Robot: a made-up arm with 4 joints.
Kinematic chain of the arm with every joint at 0, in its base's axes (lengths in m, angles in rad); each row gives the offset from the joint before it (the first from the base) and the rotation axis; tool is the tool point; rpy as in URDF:
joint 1: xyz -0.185 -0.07 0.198 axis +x
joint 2: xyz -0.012 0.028 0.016 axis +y
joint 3: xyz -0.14 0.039 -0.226 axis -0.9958 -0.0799 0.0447
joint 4: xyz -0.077 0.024 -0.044 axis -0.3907 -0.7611 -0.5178
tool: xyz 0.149 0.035 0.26 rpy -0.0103 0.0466 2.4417
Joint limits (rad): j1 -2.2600..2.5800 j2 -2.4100..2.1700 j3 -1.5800..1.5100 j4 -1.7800..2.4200
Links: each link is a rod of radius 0.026 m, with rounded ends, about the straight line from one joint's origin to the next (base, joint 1, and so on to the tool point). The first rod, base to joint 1, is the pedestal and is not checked.
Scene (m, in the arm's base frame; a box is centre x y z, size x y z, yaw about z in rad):
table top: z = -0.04
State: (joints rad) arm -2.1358 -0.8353 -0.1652 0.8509
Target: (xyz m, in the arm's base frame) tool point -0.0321 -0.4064 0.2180
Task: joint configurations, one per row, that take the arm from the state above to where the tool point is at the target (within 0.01 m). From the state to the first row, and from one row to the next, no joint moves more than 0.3 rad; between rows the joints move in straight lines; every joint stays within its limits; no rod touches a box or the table.
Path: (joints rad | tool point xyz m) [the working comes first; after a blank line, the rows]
Joints at the target: -2.2600 -0.3712 0.5599 -1.5481
Straight joint move there: clear.

1: -2.1496 -0.7837 -0.0846 0.5843 | -0.3412 -0.2206 0.1287
2: -2.1634 -0.7322 -0.0041 0.3178 | -0.3011 -0.1964 0.1152
3: -2.1772 -0.6806 0.0765 0.0512 | -0.2520 -0.1862 0.1030
4: -2.1910 -0.6290 0.1571 -0.2153 | -0.1982 -0.1919 0.0961
5: -2.2048 -0.5775 0.2376 -0.4819 | -0.1445 -0.2136 0.0979
6: -2.2186 -0.5259 0.3182 -0.7484 | -0.0964 -0.2495 0.1107
7: -2.2324 -0.4743 0.3987 -1.0150 | -0.0589 -0.2966 0.1357
8: -2.2462 -0.4228 0.4793 -1.2815 | -0.0364 -0.3505 0.1721
9: -2.2600 -0.3712 0.5599 -1.5481 | -0.0321 -0.4064 0.2180

